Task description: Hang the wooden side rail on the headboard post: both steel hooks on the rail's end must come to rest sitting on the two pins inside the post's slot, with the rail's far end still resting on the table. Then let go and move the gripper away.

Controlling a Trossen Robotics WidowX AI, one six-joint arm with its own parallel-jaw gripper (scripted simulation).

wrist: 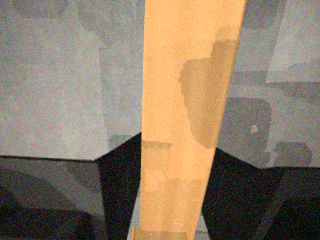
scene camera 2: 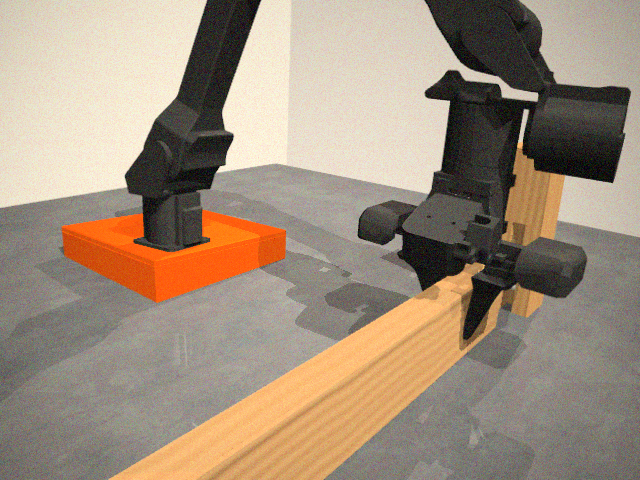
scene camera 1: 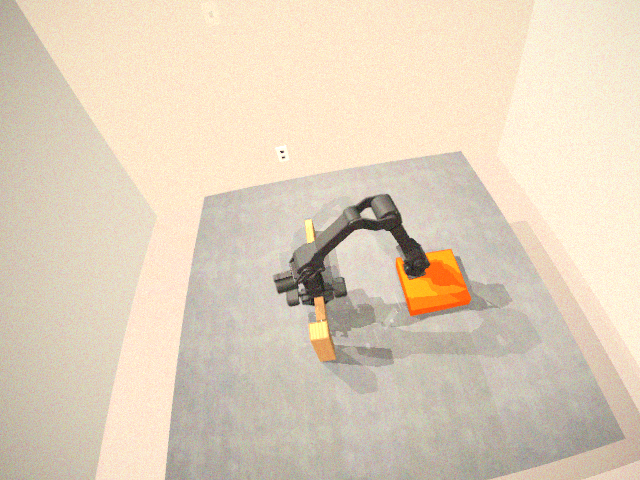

Labels:
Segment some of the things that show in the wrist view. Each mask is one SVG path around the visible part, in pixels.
The gripper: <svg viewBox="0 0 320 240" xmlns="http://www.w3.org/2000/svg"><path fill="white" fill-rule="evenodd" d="M216 147L201 206L210 240L320 240L320 167L278 166L259 169ZM142 131L94 161L88 159L1 155L0 240L127 240L133 217L133 208L141 181Z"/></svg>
A wooden side rail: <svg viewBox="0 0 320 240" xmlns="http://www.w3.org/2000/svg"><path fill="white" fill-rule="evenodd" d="M247 0L145 0L140 240L194 239L222 125L223 112L236 60L236 51L242 31Z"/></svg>

